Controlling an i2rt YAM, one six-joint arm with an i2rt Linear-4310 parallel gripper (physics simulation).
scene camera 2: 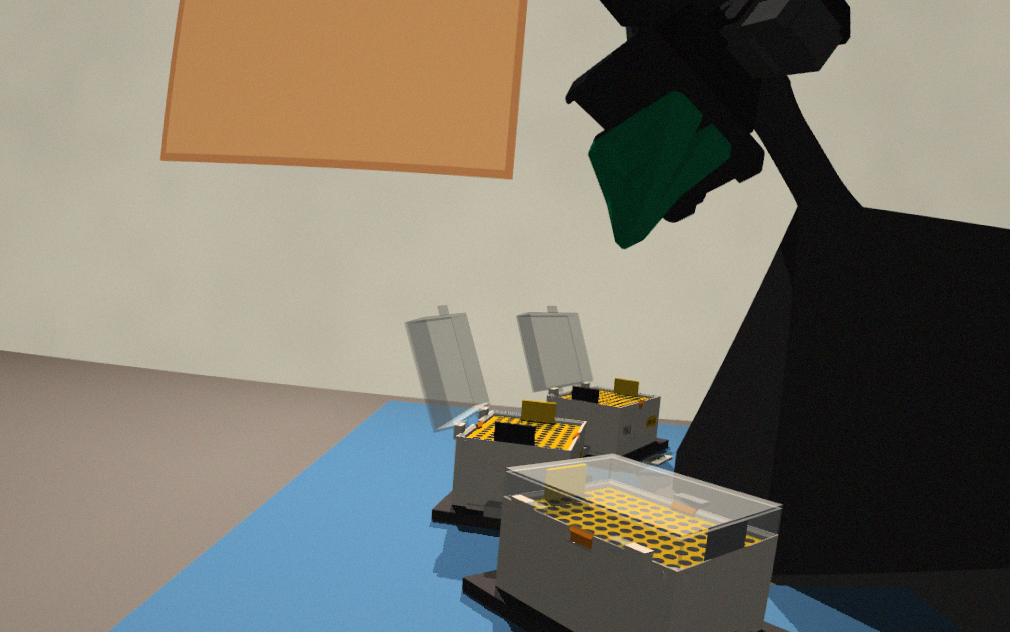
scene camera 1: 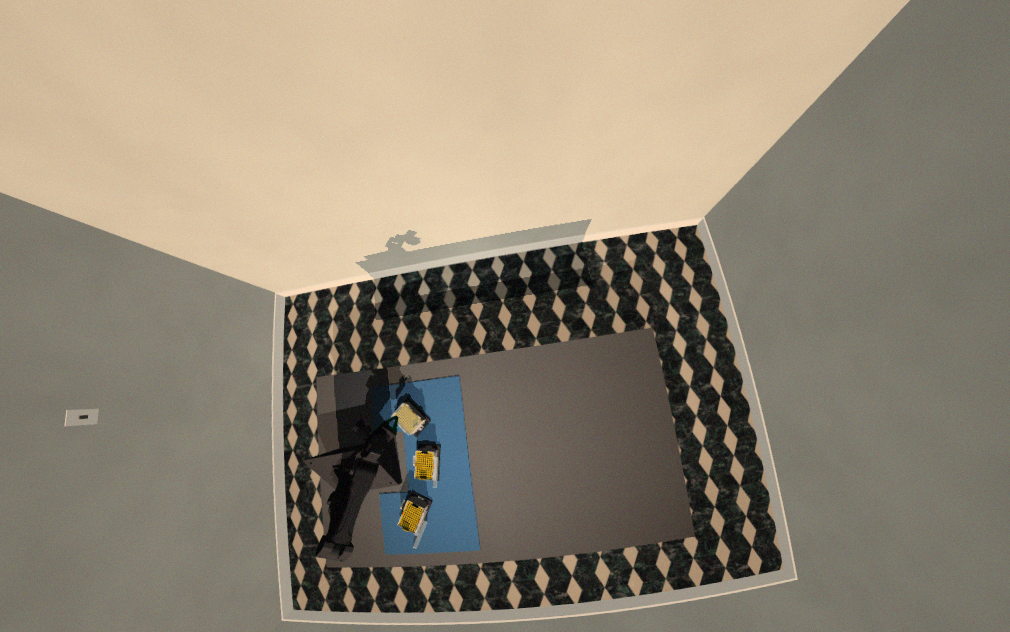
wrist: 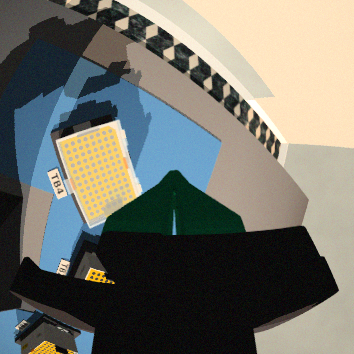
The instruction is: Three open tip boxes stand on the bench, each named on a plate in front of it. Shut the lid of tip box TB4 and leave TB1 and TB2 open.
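Frame: origin at the arm's base, x up, y back, z right, level; millimetres.
Seen in the pictures: gripper, fingertip midpoint: (scene camera 2: 628,241) (scene camera 1: 397,416) (wrist: 173,177); arm's base at its link origin: (scene camera 2: 914,379) (scene camera 1: 347,477).
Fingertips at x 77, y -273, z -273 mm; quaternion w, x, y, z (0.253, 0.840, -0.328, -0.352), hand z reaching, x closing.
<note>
Offsets run from my fingertips to a thing's middle. "*": to the spot under its first point. Level surfaces: height alone.
Tip box TB4 @(dx -162, dy +28, dz +32 mm) (scene camera 1: 409,418) (scene camera 2: 633,588) (wrist: 97,172) has its clear lid @(* dx -124, dy +19, dz +29 mm) (scene camera 2: 640,484) down level over the yellow rack, all round the rim. Its plate @(* dx -199, dy +65, dz +72 mm) (wrist: 57,183) reads TB4. The middle box @(dx -136, dy -60, dz +227 mm) (scene camera 1: 426,463) (scene camera 2: 513,471) (wrist: 97,275) and the far box @(dx -136, dy +6, dz +449 mm) (scene camera 1: 411,515) (scene camera 2: 629,424) (wrist: 47,346) are open; their clear lids @(* dx -103, dy -131, dz +236 mm) (scene camera 2: 446,372) @(* dx -99, dy -58, dz +485 mm) (scene camera 2: 554,350) stand up, leaning back. Which is TB1 and which TB2 cannot be read. My gripper (scene camera 1: 394,422) (scene camera 2: 625,242) (wrist: 173,177) is shut and empty, its green fingers above the boxes, apart from TB4's lid.
The boxes stand on a blue mat @(dx -201 mm) (scene camera 1: 450,417) (scene camera 2: 297,521) (wrist: 200,142) on the brown bench @(dx -204 mm) (scene camera 1: 566,447). The black arm (scene camera 1: 353,491) reaches over the bench from the mat's side. An orange board (scene camera 2: 342,81) hangs on the wall behind.
</note>
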